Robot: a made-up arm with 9 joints. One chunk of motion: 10 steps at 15 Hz.
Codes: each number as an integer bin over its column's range. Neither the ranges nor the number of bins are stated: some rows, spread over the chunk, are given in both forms.
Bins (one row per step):
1: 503 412 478 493 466 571 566 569 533
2: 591 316 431 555 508 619 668 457 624
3: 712 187 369 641 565 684 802 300 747
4: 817 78 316 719 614 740 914 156 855
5: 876 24 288 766 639 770 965 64 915
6: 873 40 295 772 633 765 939 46 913
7: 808 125 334 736 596 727 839 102 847
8: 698 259 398 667 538 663 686 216 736
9: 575 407 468 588 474 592 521 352 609
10: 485 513 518 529 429 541 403 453 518
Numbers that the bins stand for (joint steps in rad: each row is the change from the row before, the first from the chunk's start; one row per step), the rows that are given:
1: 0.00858 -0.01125 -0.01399 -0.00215 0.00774 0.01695 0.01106 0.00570 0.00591
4: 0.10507 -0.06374 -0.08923 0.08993 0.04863 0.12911 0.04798 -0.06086 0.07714
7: 0.10230 -0.05636 -0.08087 0.09685 0.04366 0.12048 0.04002 -0.06956 0.07537
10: 0.00304 0.00462 0.00459 0.01252 -0.00248 -0.00296 -0.00624 -0.01299 0.00259
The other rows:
2: 0.03562 -0.02634 -0.03582 0.02311 0.01935 0.04881 0.02188 -0.01235 0.02604
3: 0.07280 -0.04661 -0.06461 0.05815 0.03510 0.09195 0.03610 -0.03765 0.05325
5: 0.12320 -0.07223 -0.10223 0.10907 0.05554 0.14902 0.05339 -0.07569 0.09042
6: 0.12228 -0.06971 -0.09898 0.11152 0.05388 0.14570 0.05063 -0.07859 0.08997
8: 0.06850 -0.03530 -0.05114 0.06874 0.02764 0.07801 0.02379 -0.05119 0.05082
9: 0.03070 -0.01204 -0.01863 0.03656 0.00995 0.03089 0.00628 -0.02927 0.02272

